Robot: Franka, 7 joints.
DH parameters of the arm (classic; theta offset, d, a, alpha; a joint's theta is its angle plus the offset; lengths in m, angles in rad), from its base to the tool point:
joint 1: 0 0.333 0 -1.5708
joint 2: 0 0 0 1.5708
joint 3: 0 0.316 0.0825 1.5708
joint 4: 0 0 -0.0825 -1.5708
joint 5: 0 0.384 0 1.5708
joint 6: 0 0 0.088 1.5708
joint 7: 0 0.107 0 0
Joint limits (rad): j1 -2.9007..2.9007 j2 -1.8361..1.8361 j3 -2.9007..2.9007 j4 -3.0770..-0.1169 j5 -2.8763..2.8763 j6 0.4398..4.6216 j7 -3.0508..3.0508
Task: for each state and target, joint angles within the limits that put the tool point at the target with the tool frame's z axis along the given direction. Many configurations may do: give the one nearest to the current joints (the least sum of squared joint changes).
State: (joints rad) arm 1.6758 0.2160 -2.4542 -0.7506 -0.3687 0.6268 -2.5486
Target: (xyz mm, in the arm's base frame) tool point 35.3 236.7 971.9 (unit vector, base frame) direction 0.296 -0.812 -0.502
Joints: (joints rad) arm 1.8469 0.6176 -2.4431 -0.2459 -0.3647 0.6522 -2.5486
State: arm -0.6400 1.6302 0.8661 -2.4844 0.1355 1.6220 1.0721
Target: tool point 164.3 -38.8 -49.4 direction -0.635 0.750 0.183
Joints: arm -0.9737 1.1435 0.2670 -2.3864 0.0521 1.7680 1.0721
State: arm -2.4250 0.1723 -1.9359 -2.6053 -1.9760 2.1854 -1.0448
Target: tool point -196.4 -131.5 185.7 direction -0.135 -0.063 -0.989
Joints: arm -1.6205 -0.4604 -1.4574 -3.0770 -1.6447 2.7404 -1.0448
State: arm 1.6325 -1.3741 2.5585 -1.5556 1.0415 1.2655 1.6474
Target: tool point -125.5 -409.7 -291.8 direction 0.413 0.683 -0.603
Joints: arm 1.6778 -1.8361 2.6934 -1.1565 0.8999 1.8157 1.6474
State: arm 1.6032 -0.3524 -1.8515 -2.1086 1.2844 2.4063 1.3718
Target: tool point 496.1 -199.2 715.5 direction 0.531 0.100 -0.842
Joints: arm 1.5391 0.3181 -2.1876 -1.6314 0.6839 1.8334 1.3718
